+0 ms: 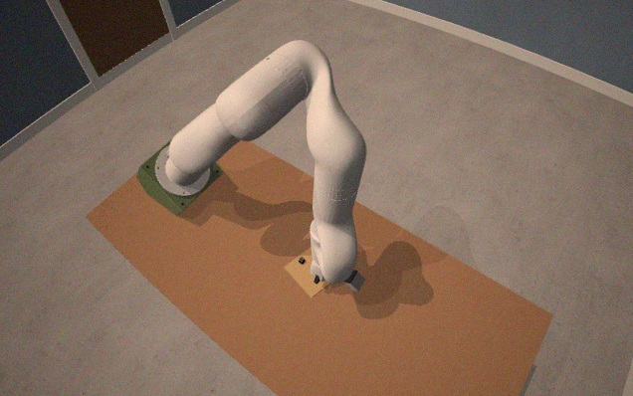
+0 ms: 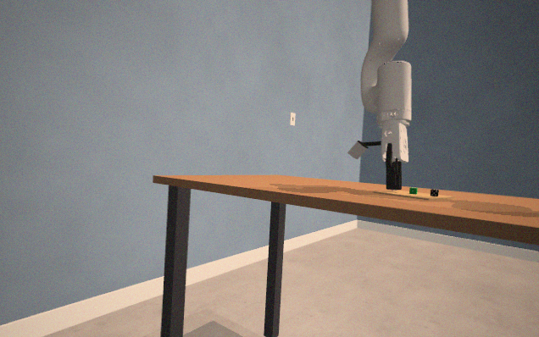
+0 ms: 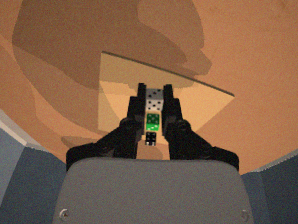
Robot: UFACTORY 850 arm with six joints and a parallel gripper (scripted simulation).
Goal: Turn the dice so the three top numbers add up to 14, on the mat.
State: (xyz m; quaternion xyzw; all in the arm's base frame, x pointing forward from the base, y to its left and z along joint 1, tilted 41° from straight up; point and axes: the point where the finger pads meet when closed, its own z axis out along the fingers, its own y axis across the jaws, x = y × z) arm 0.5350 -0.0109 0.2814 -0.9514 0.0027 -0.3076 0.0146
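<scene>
Right now the white die is 10 mm below my hand. From my hand the other things lie so: black die 100 mm behind, 20 mm below; green die 50 mm behind, 20 mm below; mat 50 mm behind, 30 mm below.
</scene>
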